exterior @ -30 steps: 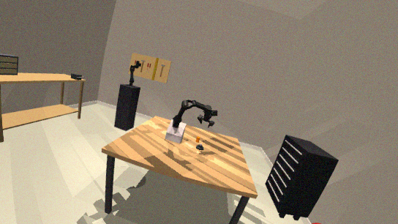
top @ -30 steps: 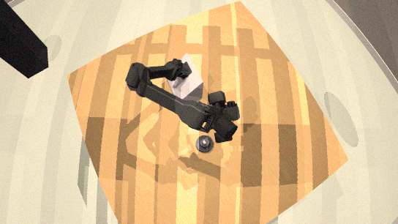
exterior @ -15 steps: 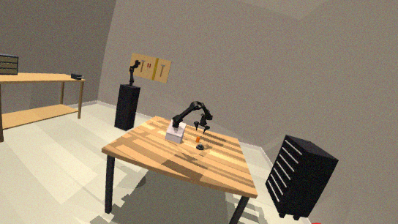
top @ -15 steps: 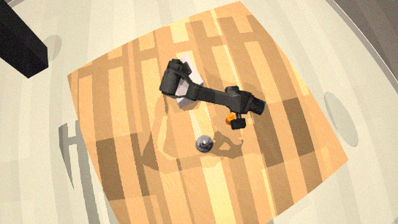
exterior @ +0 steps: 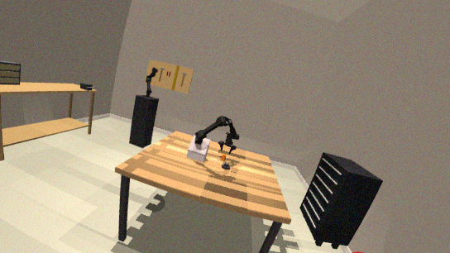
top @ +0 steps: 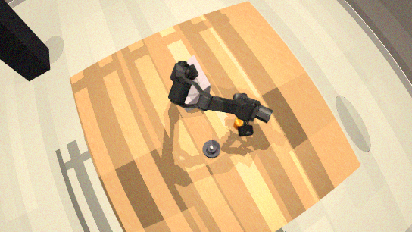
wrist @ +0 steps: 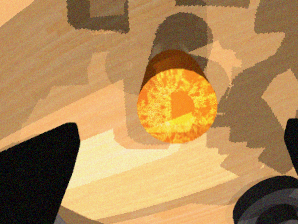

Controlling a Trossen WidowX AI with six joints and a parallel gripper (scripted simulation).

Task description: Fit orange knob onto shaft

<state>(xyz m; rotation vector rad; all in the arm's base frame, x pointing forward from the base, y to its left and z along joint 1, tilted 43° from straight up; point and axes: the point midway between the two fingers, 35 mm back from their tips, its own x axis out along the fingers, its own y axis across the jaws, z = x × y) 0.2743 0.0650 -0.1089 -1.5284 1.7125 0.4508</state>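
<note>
The orange knob is 4 cm below my gripper tip. Also, from my gripper tip: dark round pedestal 5 cm ahead, 17 cm to the right, 6 cm below.
</note>
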